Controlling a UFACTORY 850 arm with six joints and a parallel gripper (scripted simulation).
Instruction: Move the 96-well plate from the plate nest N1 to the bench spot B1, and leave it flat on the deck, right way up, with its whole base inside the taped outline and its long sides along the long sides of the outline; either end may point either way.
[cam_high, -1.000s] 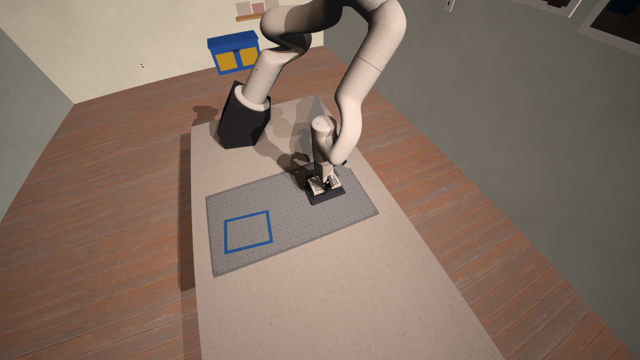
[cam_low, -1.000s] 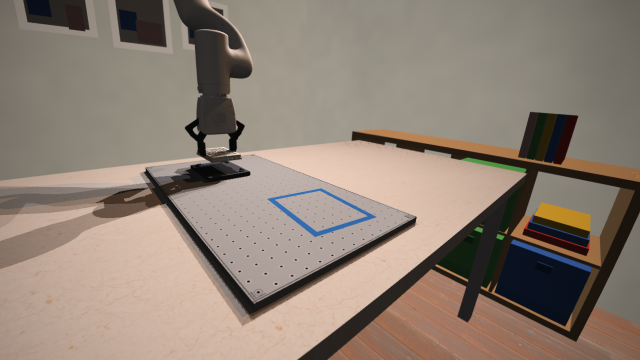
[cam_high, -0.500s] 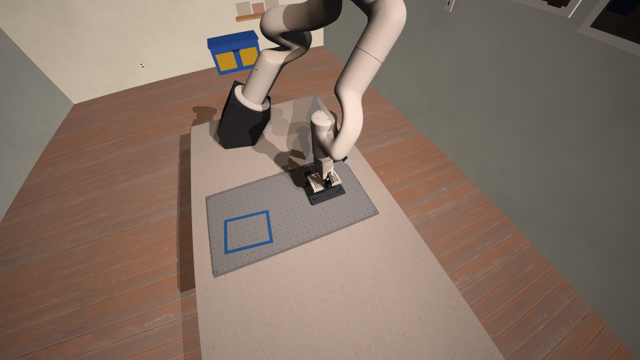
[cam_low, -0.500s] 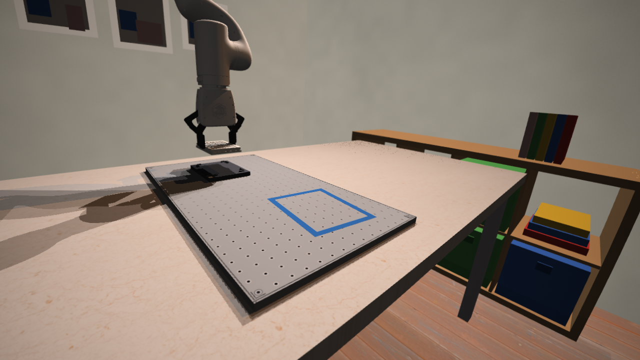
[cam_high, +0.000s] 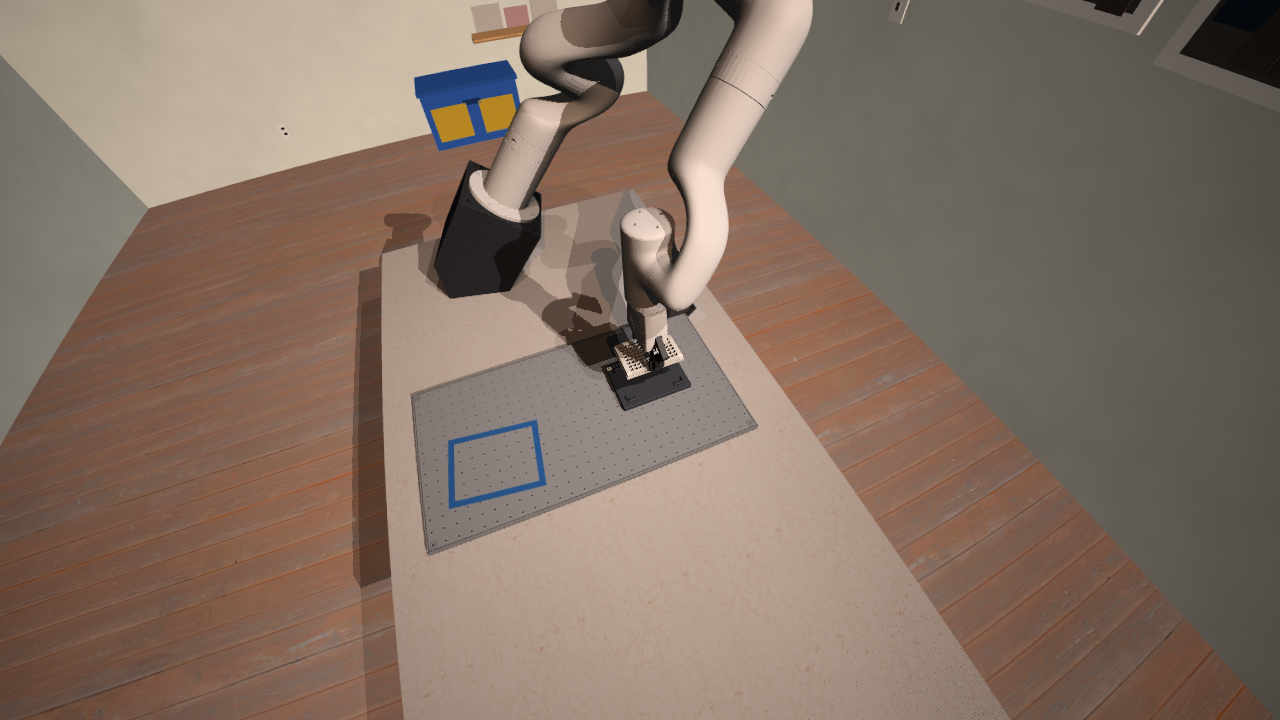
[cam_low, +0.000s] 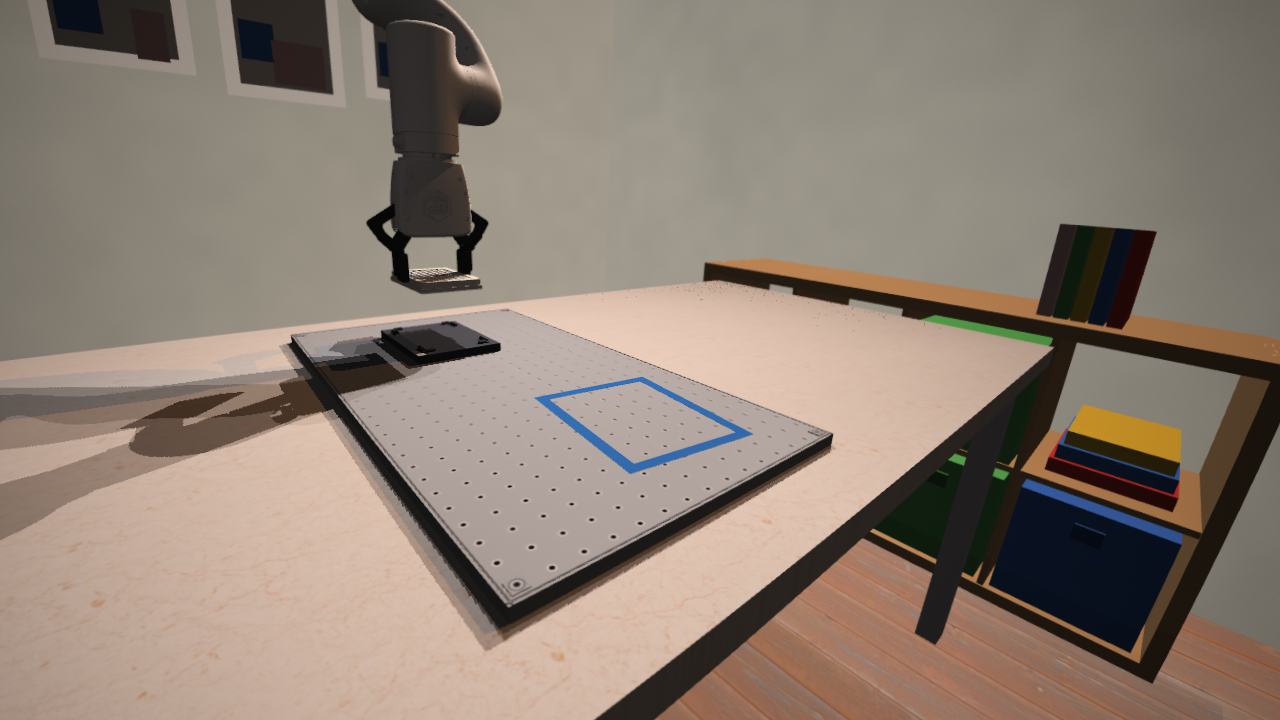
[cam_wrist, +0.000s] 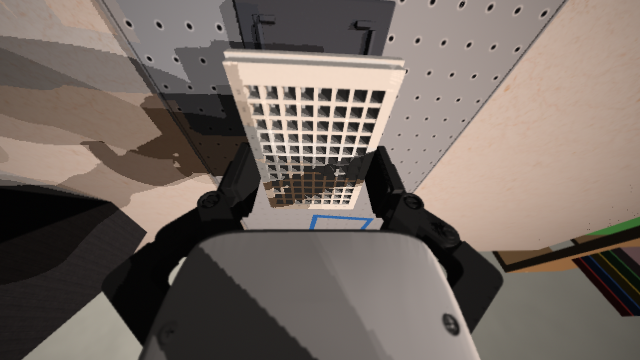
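Now: hand 10 cm above the black plate nest N1. Also, from my hand: white 96-well plate: 1 cm below.
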